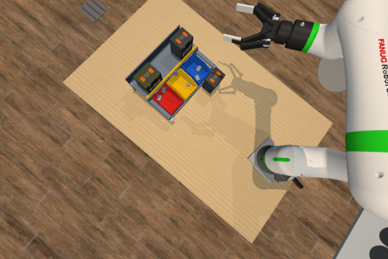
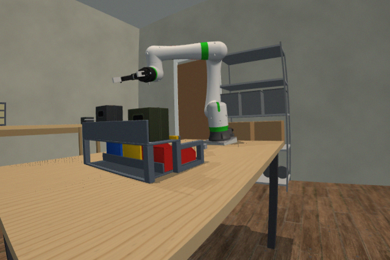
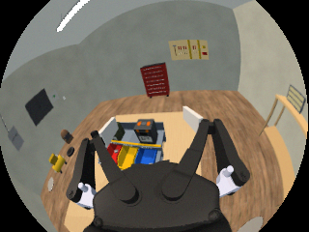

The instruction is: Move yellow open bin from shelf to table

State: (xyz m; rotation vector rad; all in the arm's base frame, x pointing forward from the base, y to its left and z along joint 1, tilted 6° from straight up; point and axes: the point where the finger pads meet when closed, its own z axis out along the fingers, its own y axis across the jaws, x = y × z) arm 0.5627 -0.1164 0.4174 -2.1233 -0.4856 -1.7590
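The yellow open bin is 20 mm ahead of my hand, 230 mm to the left of it and 340 mm below it. Also, from my hand: blue bin: 40 mm ahead, 120 mm to the left, 340 mm below; black box: 140 mm ahead, 130 mm to the left, 220 mm below; olive box: 100 mm ahead, 360 mm to the left, 230 mm below.
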